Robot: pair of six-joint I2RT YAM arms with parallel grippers.
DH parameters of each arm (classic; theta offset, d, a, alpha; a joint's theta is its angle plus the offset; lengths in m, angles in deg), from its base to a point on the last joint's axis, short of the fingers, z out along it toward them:
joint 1: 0 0.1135 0.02 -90
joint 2: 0 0 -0.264 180
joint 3: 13.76 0 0.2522 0
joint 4: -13.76 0 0.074 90
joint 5: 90 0 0 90
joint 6: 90 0.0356 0 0
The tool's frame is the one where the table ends.
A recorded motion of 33 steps. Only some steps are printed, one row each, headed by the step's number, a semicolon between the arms.
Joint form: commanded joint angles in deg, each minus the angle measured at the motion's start. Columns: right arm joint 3, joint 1, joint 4, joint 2, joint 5, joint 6; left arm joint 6, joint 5, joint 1, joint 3, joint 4, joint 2.
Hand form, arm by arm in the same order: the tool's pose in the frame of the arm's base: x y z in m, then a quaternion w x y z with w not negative. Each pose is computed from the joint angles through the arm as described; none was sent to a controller.
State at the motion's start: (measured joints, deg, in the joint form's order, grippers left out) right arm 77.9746 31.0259 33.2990 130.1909 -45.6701 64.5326; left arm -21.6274 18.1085 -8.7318 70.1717 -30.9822 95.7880
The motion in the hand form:
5: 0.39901 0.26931 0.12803 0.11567 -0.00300 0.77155 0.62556; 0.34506 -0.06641 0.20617 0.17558 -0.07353 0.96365 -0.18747
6: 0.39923 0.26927 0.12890 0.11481 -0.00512 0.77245 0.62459; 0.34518 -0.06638 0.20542 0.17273 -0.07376 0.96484 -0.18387
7: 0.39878 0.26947 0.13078 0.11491 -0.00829 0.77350 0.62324; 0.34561 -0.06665 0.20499 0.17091 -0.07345 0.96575 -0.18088
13: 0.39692 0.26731 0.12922 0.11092 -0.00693 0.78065 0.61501; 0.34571 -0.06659 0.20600 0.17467 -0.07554 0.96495 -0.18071
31: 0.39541 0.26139 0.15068 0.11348 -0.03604 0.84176 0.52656; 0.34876 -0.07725 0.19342 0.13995 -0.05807 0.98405 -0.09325
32: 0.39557 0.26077 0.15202 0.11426 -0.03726 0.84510 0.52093; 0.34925 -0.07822 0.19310 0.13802 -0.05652 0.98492 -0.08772
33: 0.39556 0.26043 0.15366 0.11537 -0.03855 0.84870 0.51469; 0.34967 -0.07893 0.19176 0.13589 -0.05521 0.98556 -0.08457
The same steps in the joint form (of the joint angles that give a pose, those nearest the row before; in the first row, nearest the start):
5: -0.46 -0.14 3.09 0.15 -2.01 2.46; -0.02 -2.34 -0.58 -0.89 -3.50 3.43
6: -0.29 -0.17 2.48 0.03 -2.20 2.08; 0.08 -2.65 -0.61 -0.72 -3.92 3.64
7: -0.21 -0.13 1.73 -0.30 -2.32 1.54; 0.18 -2.94 -0.67 -0.50 -4.24 3.86
13: -0.69 -0.23 -0.26 -0.82 -2.22 0.36; -0.10 -3.13 -0.67 -0.56 -3.91 3.67
31: 4.48 -0.54 -26.44 -5.25 1.77 -15.56; 2.01 -12.10 -3.16 2.63 -9.97 7.62
32: 4.87 -0.60 -27.85 -5.43 2.17 -16.40; 2.11 -12.67 -3.35 2.98 -10.42 7.91
33: 5.30 -0.60 -29.35 -5.62 2.67 -17.25; 2.20 -12.97 -3.48 3.11 -10.58 8.23

